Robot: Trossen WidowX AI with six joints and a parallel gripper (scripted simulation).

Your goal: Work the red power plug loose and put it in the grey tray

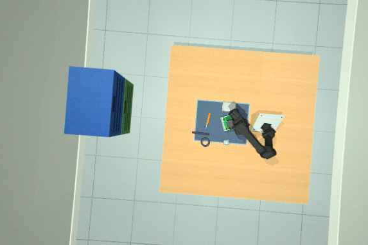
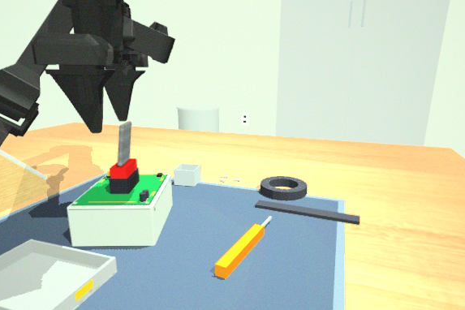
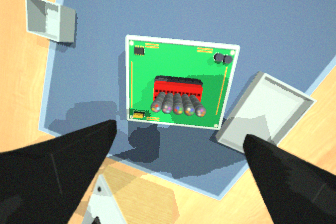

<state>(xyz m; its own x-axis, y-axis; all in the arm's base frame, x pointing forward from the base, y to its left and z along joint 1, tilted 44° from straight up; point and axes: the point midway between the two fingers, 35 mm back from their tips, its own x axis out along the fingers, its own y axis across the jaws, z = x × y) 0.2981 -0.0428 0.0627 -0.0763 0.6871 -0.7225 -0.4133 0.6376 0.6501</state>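
The red power plug is 50 mm below my gripper tip, 10 mm to the left of it and 10 mm ahead of it. The rest, counted from my gripper tip: blue mat 140 mm below, 60 mm ahead, 10 mm to the left; then dark flat bar 230 mm ahead, 140 mm to the left, 130 mm below.
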